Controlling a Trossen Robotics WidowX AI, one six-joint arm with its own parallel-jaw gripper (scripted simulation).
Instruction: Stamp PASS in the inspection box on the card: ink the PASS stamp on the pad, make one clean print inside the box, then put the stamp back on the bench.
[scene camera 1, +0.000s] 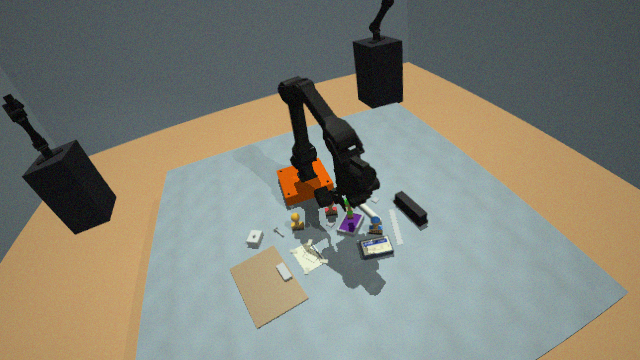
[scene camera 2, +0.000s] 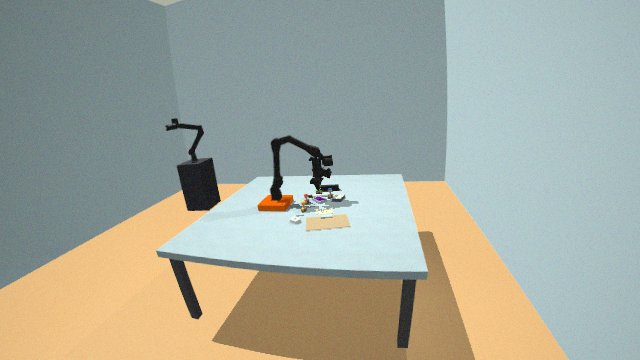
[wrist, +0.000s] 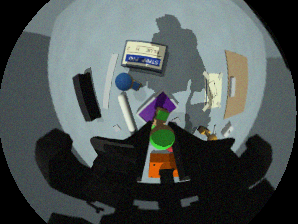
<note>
In view: the gripper (scene camera 1: 349, 209), a green stamp (wrist: 162, 137), a brown board (scene camera 1: 268, 287), a black bar (wrist: 82, 84) and a blue-and-white box (wrist: 138, 54).
The brown board shows as well in the wrist view (wrist: 237, 70). The gripper shows as well in the wrist view (wrist: 159, 123).
</note>
